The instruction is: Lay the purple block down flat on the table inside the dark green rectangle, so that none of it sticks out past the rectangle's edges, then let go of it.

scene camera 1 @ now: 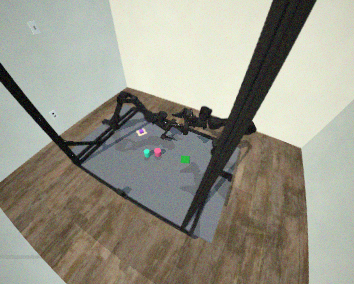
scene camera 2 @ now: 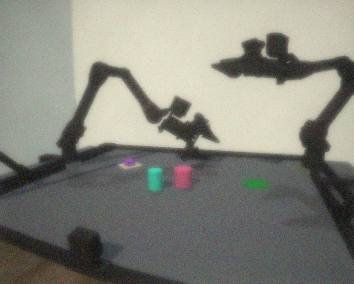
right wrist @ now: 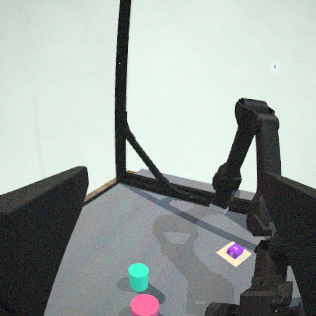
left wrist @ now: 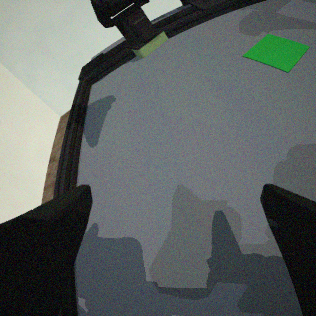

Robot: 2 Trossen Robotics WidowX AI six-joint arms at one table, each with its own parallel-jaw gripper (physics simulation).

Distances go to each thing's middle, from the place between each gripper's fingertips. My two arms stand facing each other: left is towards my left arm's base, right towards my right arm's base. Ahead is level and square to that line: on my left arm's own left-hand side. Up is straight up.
Labels:
Now: the dark green rectangle (left wrist: 279,52) 17 cm behind my left hand, 12 cm to the right of it and 6 cm below it.
Right now my right hand is 3 cm past the dark green rectangle, 12 cm to the left of it and 34 cm above it.

